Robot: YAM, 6 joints.
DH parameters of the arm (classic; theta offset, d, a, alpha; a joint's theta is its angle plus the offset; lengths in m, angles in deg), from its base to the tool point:
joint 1: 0 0.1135 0.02 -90
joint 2: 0 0 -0.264 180
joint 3: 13.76 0 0.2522 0
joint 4: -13.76 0 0.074 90
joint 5: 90 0 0 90
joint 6: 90 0.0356 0 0
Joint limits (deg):
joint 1: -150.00..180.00
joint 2: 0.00..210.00
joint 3: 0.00..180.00
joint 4: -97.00..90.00
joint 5: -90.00..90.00
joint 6: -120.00..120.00
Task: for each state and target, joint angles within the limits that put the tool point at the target. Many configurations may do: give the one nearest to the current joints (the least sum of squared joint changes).
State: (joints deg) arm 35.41 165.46 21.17 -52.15 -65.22 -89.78
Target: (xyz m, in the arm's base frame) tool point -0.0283 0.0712 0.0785
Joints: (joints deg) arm 85.00 141.94 18.22 -84.48 -75.07 -89.78
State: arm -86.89 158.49 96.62 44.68 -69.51 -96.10
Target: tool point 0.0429 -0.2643 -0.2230
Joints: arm -88.00 181.07 68.02 38.21 -70.87 -96.10
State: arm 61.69 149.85 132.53 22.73 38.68 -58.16
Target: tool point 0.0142 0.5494 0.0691
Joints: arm 90.96 148.85 103.96 14.79 41.03 -58.16
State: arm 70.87 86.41 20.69 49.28 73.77 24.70
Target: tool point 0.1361 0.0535 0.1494
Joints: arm 35.47 62.68 0.00 56.38 83.88 24.70
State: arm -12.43 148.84 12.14 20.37 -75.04 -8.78
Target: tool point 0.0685 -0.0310 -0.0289
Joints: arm -50.63 145.24 9.82 20.05 -69.26 -8.78
